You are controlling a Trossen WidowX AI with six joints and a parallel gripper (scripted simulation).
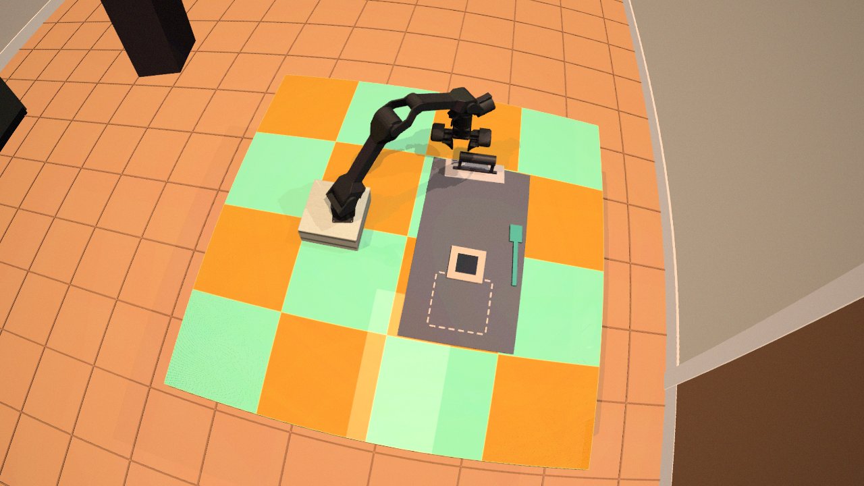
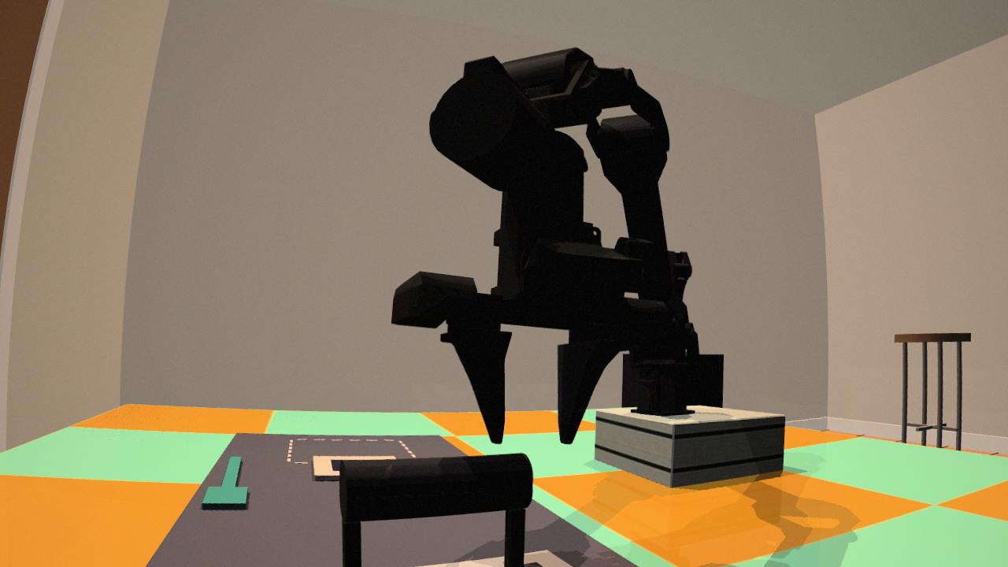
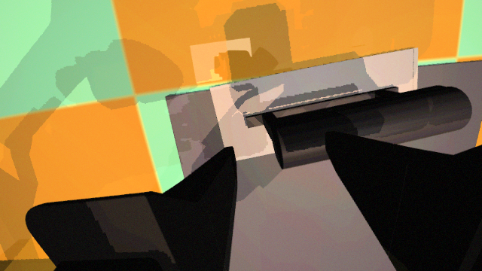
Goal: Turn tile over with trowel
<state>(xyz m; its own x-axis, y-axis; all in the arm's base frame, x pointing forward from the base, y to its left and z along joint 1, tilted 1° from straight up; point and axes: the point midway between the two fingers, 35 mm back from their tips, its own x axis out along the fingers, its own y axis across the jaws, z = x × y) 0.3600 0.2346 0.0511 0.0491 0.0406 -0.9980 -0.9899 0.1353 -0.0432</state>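
The small trowel lies 8 cm ahead of my gripper tip, 2 cm to the right of it and 6 cm below it. From my gripper tip the other things lie so: pale tile 2 cm ahead, 37 cm to the right, 9 cm below; grey mat 3 cm ahead, 31 cm to the right, 12 cm below; green trowel-like tool 17 cm ahead, 31 cm to the right, 9 cm below.
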